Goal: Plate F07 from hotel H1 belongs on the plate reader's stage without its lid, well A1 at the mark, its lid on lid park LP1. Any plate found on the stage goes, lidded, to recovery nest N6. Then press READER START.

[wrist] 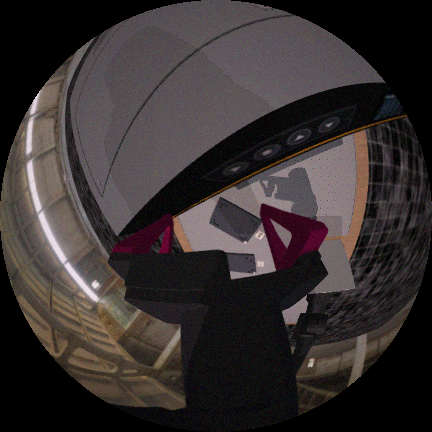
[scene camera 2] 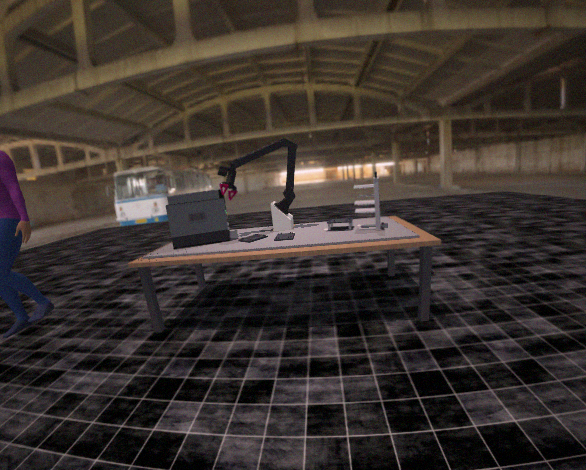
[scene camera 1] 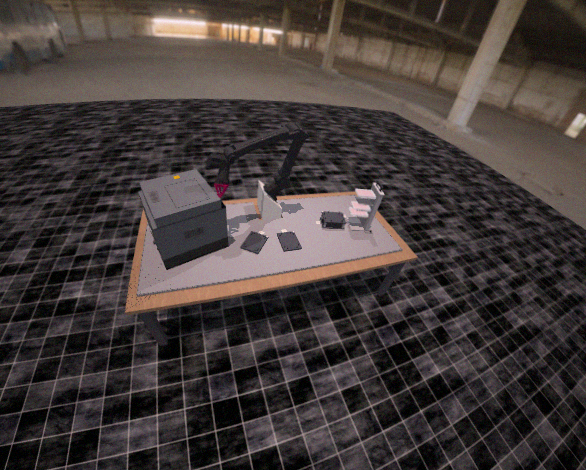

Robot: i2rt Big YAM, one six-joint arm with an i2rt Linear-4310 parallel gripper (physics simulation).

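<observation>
My gripper is open and empty, beside the upper button side of the grey plate reader. In the wrist view a row of several round buttons lies on its black front strip, ahead of the fingers; their labels are not readable. The reader's stage is hidden. The hotel at the right holds pale plates on its shelves; which is F07 cannot be told. Two flat dark nests or parks, one turned, the other, lie mid-table.
A black framed fixture stands left of the hotel. The arm's pale base stands at the table's rear. A yellow marker is on the reader's top. A person is at the far left, away from the table.
</observation>
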